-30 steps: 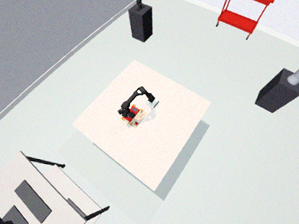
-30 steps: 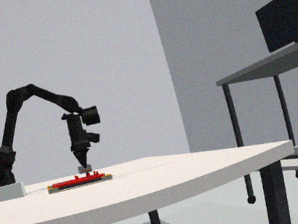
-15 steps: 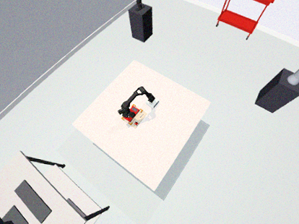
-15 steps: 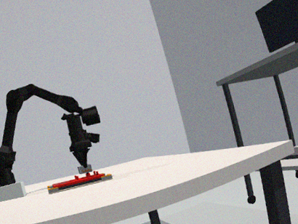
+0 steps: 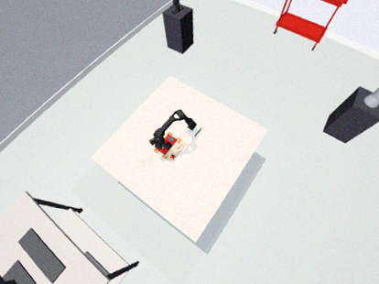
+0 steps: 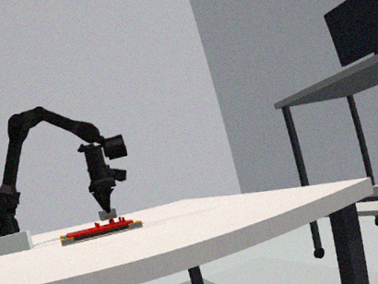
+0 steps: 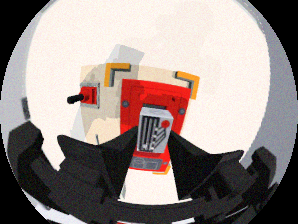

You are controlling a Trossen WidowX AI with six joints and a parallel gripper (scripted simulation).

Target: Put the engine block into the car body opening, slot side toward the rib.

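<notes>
My gripper tip is 1 cm above the grey engine block.
</notes>
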